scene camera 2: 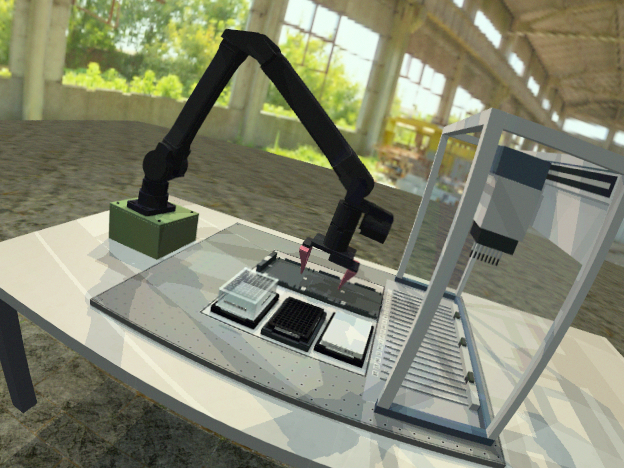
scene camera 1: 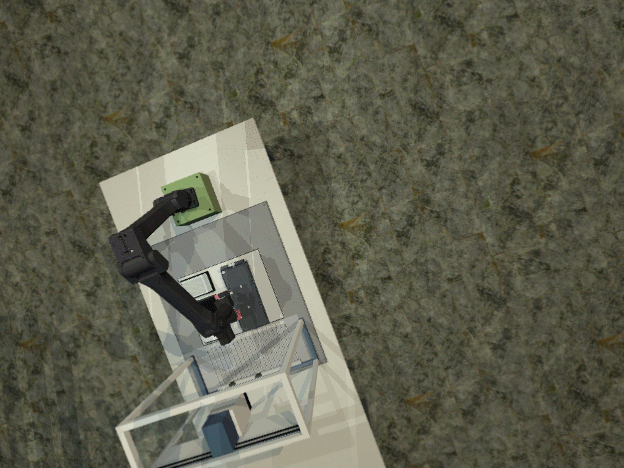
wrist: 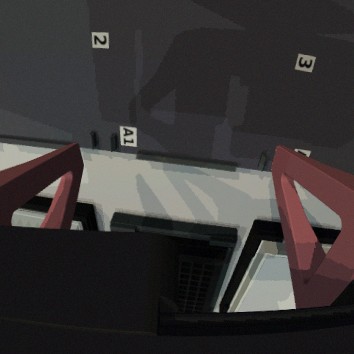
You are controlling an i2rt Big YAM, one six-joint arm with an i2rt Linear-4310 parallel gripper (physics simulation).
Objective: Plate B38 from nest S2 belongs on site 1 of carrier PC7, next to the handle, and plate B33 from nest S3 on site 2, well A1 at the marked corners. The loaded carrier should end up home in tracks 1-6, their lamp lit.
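Where they show: gripper, fingertip midpoint: point(scene camera 2: 320, 280) point(scene camera 1: 233, 300) point(wrist: 176, 154); arm's base, link origin: point(scene camera 2: 151, 208) point(scene camera 1: 183, 200).
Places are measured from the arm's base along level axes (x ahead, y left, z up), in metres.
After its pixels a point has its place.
The dark carrier point(scene camera 1: 243, 284) {x 0.437, y 0.125, z -0.072 m} point(scene camera 2: 287, 276) {x 0.403, y 0.084, z -0.073 m} point(wrist: 50, 75) {x 0.412, y 0.088, z -0.073 m} lies beside the row of nests; site numbers 2 and 3 and an A1 mark show in the wrist view, and no plate shows on it. A clear lidded plate point(scene camera 1: 198, 284) {x 0.378, y -0.066, z -0.038 m} point(scene camera 2: 246, 292) {x 0.395, y -0.120, z -0.035 m}, a black plate point(scene camera 2: 297, 314) {x 0.498, y -0.080, z -0.060 m} point(wrist: 195, 282) {x 0.524, y -0.067, z -0.061 m} and a white plate point(scene camera 2: 347, 332) {x 0.608, y -0.076, z -0.057 m} point(wrist: 267, 285) {x 0.582, y -0.050, z -0.057 m} sit in three dark nests. Plate and nest names are not readable. My gripper point(scene camera 2: 321, 281) {x 0.492, y 0.069, z -0.043 m} point(wrist: 176, 154) {x 0.492, y 0.069, z -0.043 m} is open and empty, above the carrier's near edge by the black plate, whose left part is hidden in the wrist view.
The ribbed track deck point(scene camera 1: 241, 352) {x 0.748, y 0.018, z -0.080 m} point(scene camera 2: 423, 347) lies beyond the white plate, under a pale frame point(scene camera 1: 201, 403) {x 0.693, y 0.067, z 0.396 m} point(scene camera 2: 458, 236) {x 0.717, y -0.234, z 0.233 m}. A multi-tip head point(scene camera 2: 496, 239) hangs inside the frame. The arm stands on a green block point(scene camera 1: 201, 201) {x 0.026, y 0.073, z -0.006 m} point(scene camera 2: 151, 229) {x 0.074, y -0.069, z -0.020 m} at the other end of the table.
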